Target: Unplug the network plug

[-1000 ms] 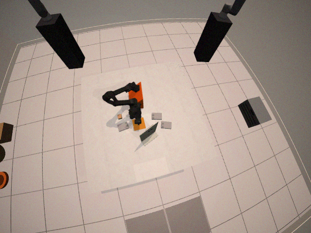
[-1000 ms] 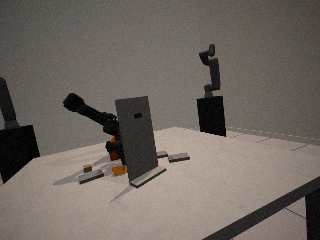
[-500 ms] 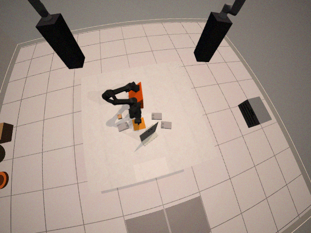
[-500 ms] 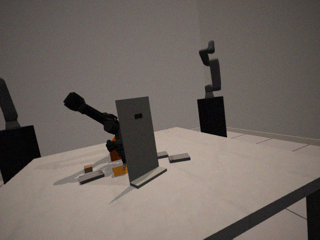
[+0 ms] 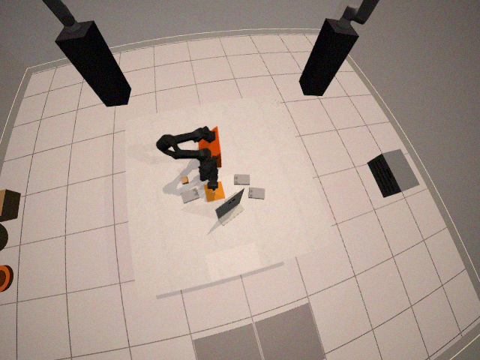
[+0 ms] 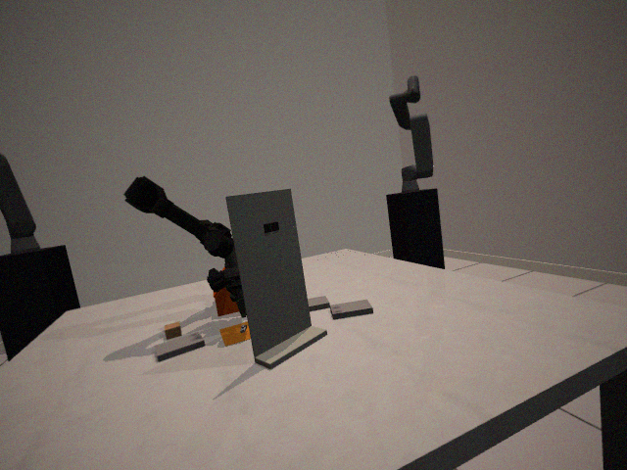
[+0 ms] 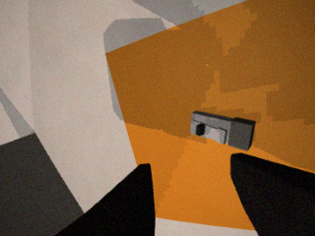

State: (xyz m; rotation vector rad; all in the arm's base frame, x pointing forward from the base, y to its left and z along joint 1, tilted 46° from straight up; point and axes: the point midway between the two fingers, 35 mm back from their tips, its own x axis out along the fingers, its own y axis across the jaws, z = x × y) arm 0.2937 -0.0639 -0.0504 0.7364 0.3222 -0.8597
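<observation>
Now: the grey network plug 1 cm to the right of my gripper tip and 3 cm below it. Also, from my gripper tip: orange marked square: 1 cm ahead, 4 cm below; upright grey panel: 15 cm ahead, 9 cm to the left, 12 cm above; small brown cube: 8 cm behind, 19 cm to the right, 3 cm below.
</observation>
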